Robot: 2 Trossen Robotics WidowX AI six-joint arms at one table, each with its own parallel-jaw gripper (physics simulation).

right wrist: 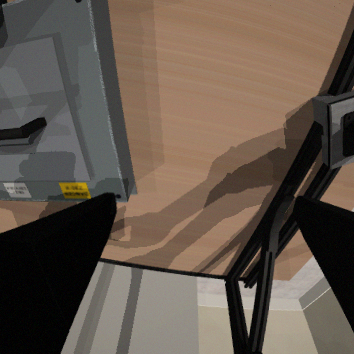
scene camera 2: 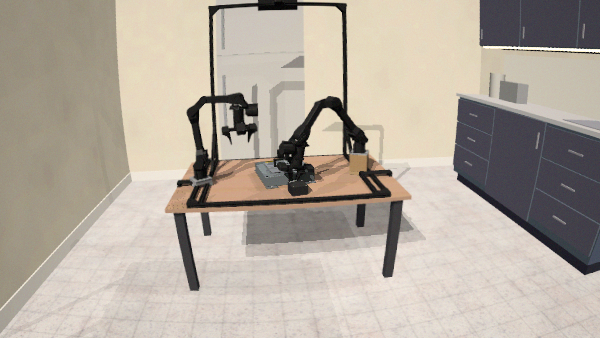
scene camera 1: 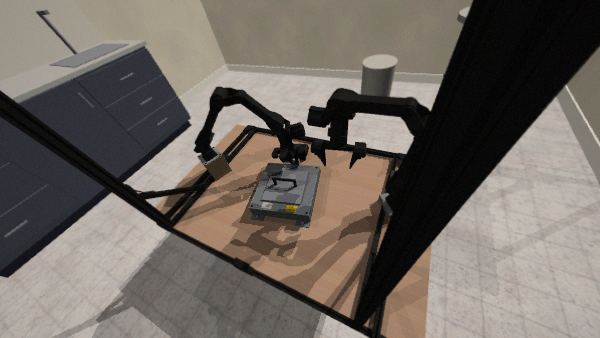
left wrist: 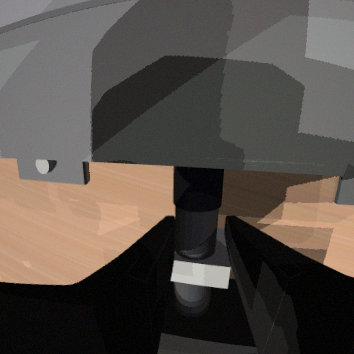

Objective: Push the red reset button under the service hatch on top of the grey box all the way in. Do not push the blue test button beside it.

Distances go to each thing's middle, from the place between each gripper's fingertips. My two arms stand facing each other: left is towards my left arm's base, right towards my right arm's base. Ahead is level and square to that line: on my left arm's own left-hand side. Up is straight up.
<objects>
Right now my left hand is 17 cm past the service hatch (right wrist: pixel 47 148), 6 cm below it and 2 cm to the left of it. From my left hand the other things lie so: grey box (scene camera 1: pixel 302 213) 11 cm behind, 3 cm to the right, 1 cm above.
I see my right gripper 24 cm to the right of the service hatch, 13 cm above it and 3 cm past it. From my right hand the other things lie so: grey box: 23 cm to the left, 18 cm below, 3 cm ahead.
</objects>
